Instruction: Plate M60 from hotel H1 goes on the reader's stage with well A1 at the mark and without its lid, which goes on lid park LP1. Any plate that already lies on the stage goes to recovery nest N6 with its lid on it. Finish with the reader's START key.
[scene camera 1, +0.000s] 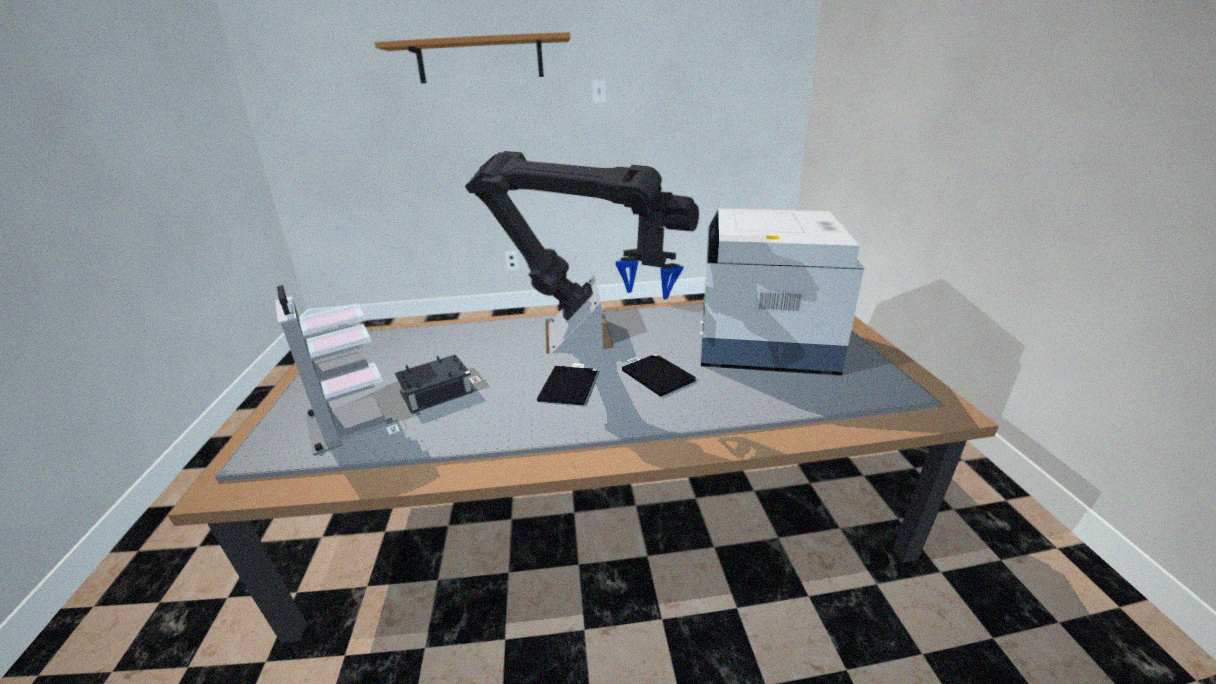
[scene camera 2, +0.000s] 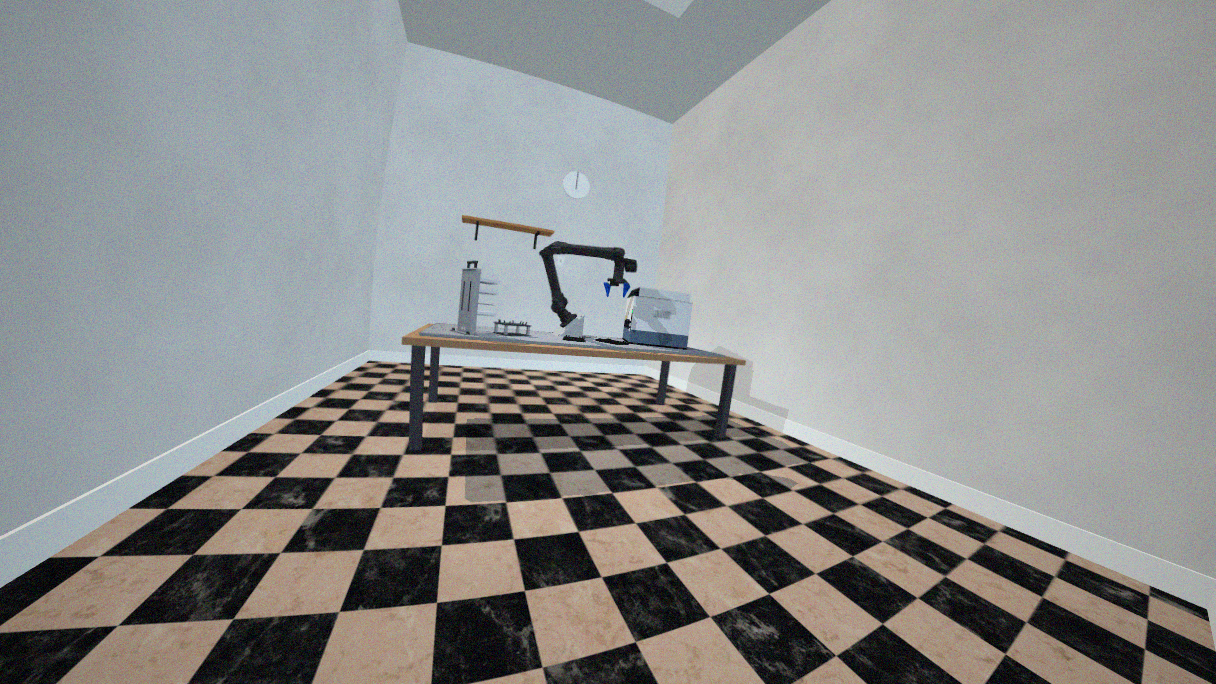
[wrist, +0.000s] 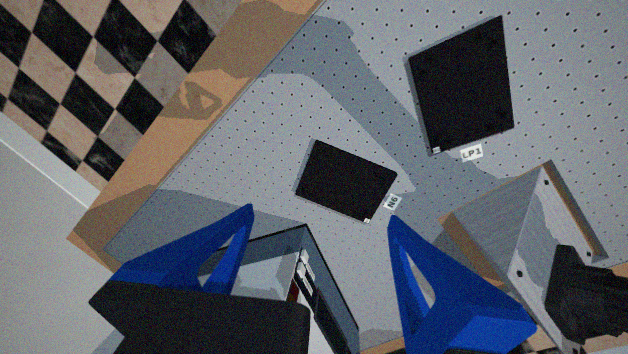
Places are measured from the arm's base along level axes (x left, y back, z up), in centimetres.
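Where they show: gripper, between the fingertips: (scene camera 1: 647, 295) (scene camera 2: 615, 297) (wrist: 319, 215); arm's base, origin of its link: (scene camera 1: 579, 302) (scene camera 2: 569, 321) (wrist: 562, 289).
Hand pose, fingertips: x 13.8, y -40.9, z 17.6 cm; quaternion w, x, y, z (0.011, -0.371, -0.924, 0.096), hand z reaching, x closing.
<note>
Each offset is from my fingertips to the top centre of the thing.
My gripper (scene camera 1: 648, 280) (scene camera 2: 616, 290) (wrist: 319, 215) is open and empty, high above the table, left of the reader in scene camera 1. The reader {dx +40.1, dy +22.2, dz +8.7 cm} (scene camera 1: 782, 297) (scene camera 2: 661, 316) is a white box with a dark blue base; its front shows partly between the fingers in the wrist view. Its stage and START key cannot be made out. Hotel H1 (scene camera 1: 307, 374) (scene camera 2: 469, 299) holds several plates on shelves at the left; which one is M60 cannot be read. Nest N6 {dx +4.6, dy +8.2, dz -24.9 cm} (scene camera 1: 659, 374) (wrist: 346, 181) and lid park LP1 {dx -19.4, dy +7.2, dz -24.6 cm} (scene camera 1: 568, 385) (wrist: 461, 86) are black pads with no plate or lid on them.
A dark raised rack {dx -53.9, dy +9.9, dz -19.1 cm} (scene camera 1: 434, 374) (scene camera 2: 511, 326) stands between the hotel and LP1. The arm's base bracket (scene camera 1: 579, 327) (wrist: 500, 225) is behind the pads. A wooden shelf (scene camera 1: 472, 40) (scene camera 2: 507, 226) hangs on the back wall. The wooden table edge (scene camera 1: 595, 466) runs along the front.
</note>
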